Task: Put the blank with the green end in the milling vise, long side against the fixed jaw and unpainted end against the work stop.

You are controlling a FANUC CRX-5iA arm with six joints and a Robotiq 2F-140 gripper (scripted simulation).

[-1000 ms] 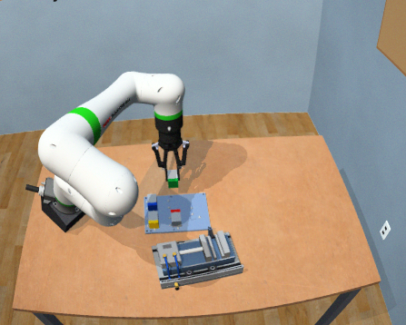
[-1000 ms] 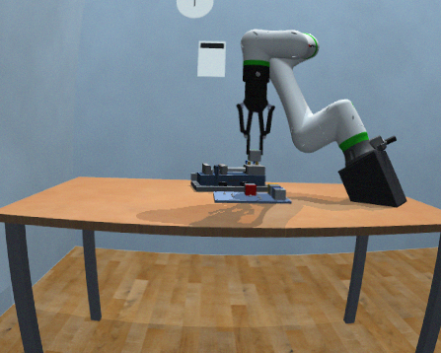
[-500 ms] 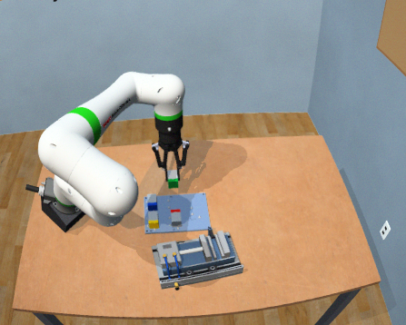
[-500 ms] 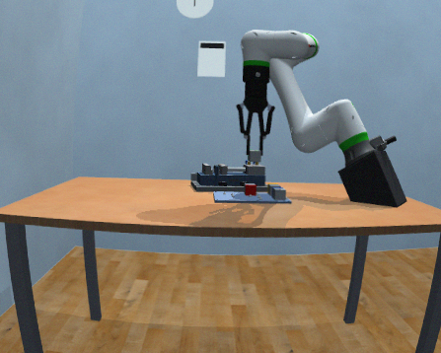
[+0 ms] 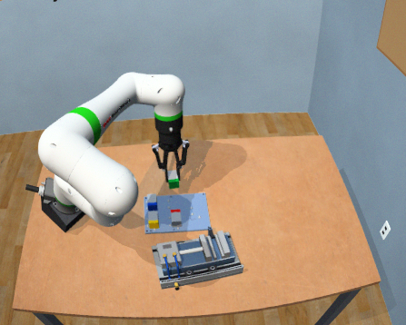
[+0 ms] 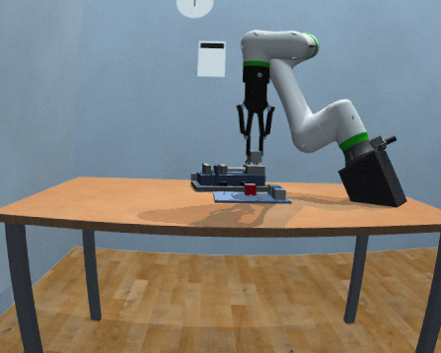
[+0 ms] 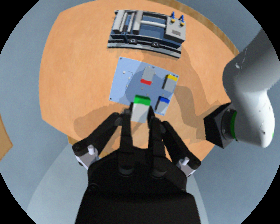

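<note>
Now: hand 9 cm short of the grey jaw block, 28 cm to the left of it and 11 cm above it. From my hand the other things lie so: red-ended blank (9 cm to the right, 16 cm below); green-ended blank (3 cm below); blue-ended blank (9 cm behind, 16 cm below).
</note>
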